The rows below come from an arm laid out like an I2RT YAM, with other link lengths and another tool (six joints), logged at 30 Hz.
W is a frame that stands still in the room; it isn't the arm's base.
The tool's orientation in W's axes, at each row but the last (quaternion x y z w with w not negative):
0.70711, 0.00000, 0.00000, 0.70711
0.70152, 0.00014, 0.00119, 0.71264
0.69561, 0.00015, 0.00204, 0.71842
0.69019, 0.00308, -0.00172, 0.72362
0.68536, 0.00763, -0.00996, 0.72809
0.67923, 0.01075, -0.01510, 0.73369
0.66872, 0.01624, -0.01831, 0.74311
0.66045, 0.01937, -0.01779, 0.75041
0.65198, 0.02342, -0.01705, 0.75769
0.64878, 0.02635, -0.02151, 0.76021
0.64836, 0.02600, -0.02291, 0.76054
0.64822, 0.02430, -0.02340, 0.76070
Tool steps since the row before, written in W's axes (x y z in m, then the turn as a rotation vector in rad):
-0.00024, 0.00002, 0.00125, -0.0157, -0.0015, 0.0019
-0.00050, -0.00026, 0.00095, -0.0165, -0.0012, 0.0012
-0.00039, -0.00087, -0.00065, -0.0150, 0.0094, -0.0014
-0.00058, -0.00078, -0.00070, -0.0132, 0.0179, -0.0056
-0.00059, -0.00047, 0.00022, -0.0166, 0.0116, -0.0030
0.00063, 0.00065, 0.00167, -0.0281, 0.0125, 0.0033
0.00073, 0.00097, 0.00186, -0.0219, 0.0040, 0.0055
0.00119, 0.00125, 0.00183, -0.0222, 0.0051, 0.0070
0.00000, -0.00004, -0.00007, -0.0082, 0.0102, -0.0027
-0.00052, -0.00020, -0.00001, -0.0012, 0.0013, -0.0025
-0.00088, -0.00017, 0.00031, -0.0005, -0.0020, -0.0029
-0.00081, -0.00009, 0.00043, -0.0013, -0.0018, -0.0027
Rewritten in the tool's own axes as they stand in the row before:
-0.00024, 0.00125, -0.00002, -0.0157, 0.0019, 0.0015
-0.00050, 0.00095, 0.00027, -0.0165, 0.0012, 0.0012
-0.00039, -0.00068, 0.00085, -0.0150, -0.0011, -0.0095
-0.00058, -0.00074, 0.00074, -0.0131, -0.0048, -0.0182
-0.00059, 0.00018, 0.00048, -0.0166, -0.0027, -0.0117
0.00056, 0.00174, -0.00052, -0.0283, 0.0032, -0.0121
0.00063, 0.00199, -0.00077, -0.0222, 0.0048, -0.0034
0.00109, 0.00203, -0.00100, -0.0225, 0.0064, -0.0043
0.00000, -0.00008, 0.00003, -0.0080, -0.0016, -0.0106
-0.00052, -0.00008, 0.00019, -0.0010, -0.0023, -0.0017
-0.00090, 0.00022, 0.00021, -0.0003, -0.0032, 0.0015
-0.00084, 0.00035, 0.00015, -0.0011, -0.0030, 0.0013

